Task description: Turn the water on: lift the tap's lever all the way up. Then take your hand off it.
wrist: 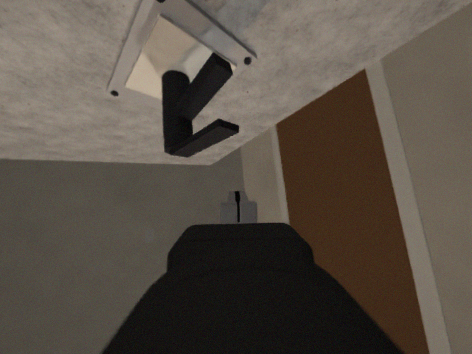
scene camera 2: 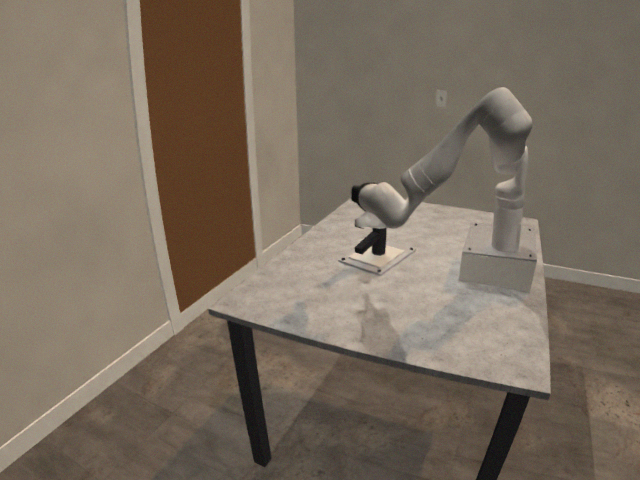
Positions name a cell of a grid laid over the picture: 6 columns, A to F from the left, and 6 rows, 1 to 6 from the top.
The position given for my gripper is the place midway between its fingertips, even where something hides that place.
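A black tap lever (wrist: C3) and my gripper (wrist: D4) are visible.
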